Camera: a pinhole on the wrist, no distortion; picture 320 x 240 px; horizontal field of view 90.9 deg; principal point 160.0 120.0 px. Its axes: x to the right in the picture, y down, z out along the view. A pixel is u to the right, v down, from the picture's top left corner.
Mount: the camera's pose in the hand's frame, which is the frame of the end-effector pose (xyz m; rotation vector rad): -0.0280 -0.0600 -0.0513 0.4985 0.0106 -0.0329
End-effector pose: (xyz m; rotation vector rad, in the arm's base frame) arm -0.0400 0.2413 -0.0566 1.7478 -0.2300 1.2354
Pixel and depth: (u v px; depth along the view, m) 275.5 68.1 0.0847
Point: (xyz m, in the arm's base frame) 0.0590 0.3136 -0.1039
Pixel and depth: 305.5 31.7 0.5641
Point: 0.7496 0.5198 -0.0388
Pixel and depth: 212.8 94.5 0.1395
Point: 0.0971 0.2802 -0.1304
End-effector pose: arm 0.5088 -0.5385 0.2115 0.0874 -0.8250 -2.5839
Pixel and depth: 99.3 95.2 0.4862
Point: 0.5091 -0.0042 0.2777
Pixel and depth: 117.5 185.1 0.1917
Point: 0.5192 -0.3636 0.2887
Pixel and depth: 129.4 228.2 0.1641
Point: 0.5176 -0.4077 0.3069
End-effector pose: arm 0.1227 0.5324 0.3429 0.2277 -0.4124 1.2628
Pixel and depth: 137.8 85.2 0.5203
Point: 0.4245 0.1850 0.6414
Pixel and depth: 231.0 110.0 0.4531
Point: 0.4016 0.4680 0.7330
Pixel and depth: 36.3 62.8 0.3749
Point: 0.3393 0.0599 0.4234
